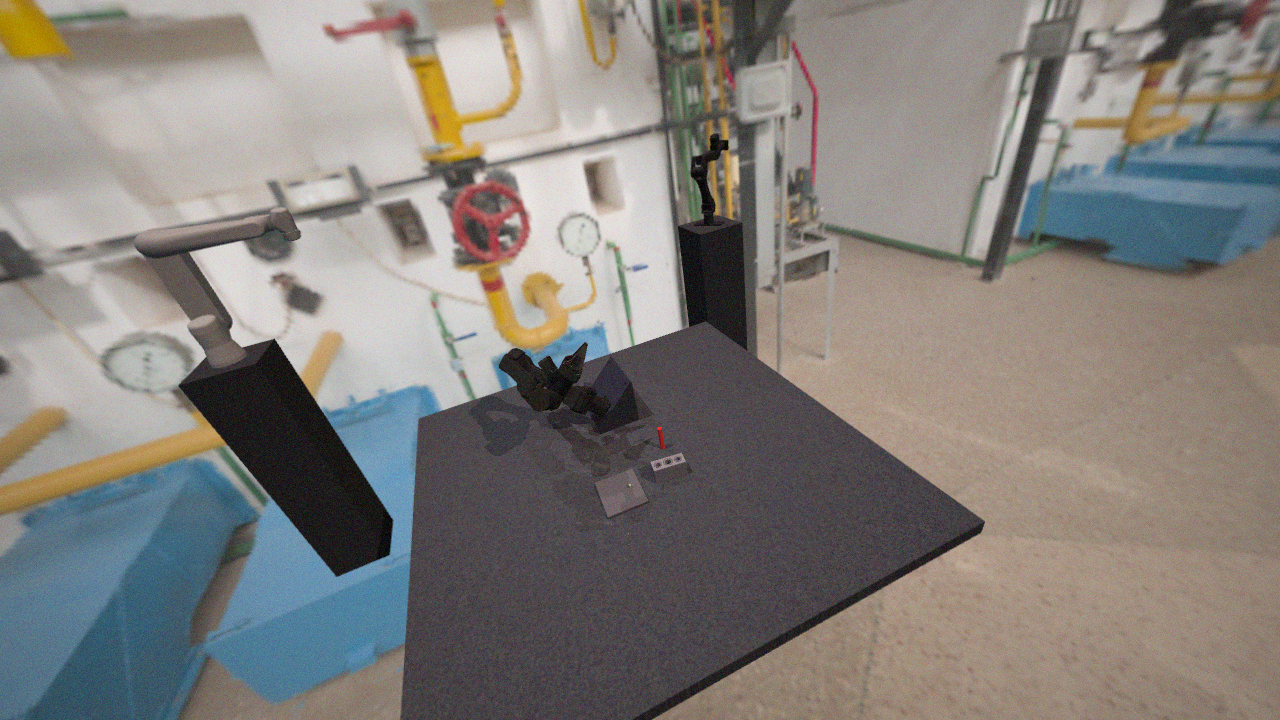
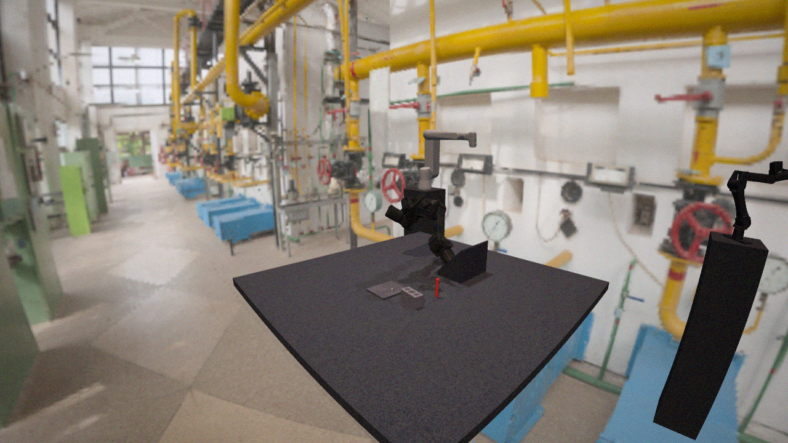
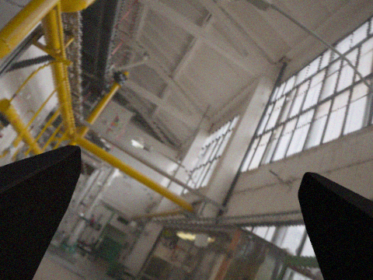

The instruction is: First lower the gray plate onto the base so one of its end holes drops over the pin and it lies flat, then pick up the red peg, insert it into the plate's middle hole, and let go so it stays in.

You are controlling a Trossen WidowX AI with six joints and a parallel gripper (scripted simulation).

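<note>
Right now the gray plate is 22 cm ahead of my gripper tip, 11 cm to the left of it and 34 cm below it. Also, from my gripper tip: gray base 22 cm ahead, 3 cm to the right, 37 cm below; red peg 11 cm ahead, 14 cm to the left, 34 cm below.
</note>
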